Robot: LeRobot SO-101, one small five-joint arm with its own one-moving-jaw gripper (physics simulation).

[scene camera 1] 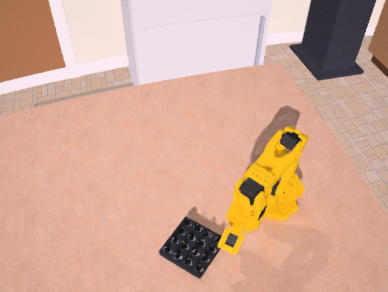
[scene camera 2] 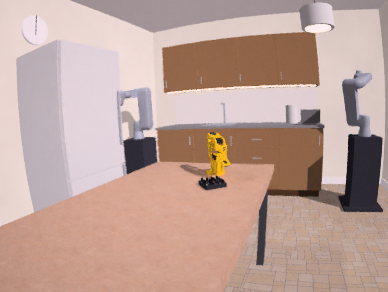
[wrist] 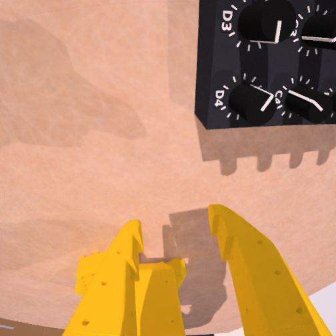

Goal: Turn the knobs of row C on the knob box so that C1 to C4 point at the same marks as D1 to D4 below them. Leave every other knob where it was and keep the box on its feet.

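The black knob box lies flat on the table, with several rows of black knobs on top. In the wrist view its corner shows at the upper right. Knob D3, knob D4, knob C3 and knob C4 show there with bent white pointer lines. C3 and C4 are partly cut off or crowded. C1, C2, D1 and D2 do not show in the wrist view. My gripper is open and empty, its tips apart from the box, beyond its near edge. Its tips are hidden in scene camera 1.
The yellow arm stands beside the box, its front end close to the box's right edge in scene camera 1. The table carries both. Shadows of the arm and knobs fall on it. A fridge stands behind.
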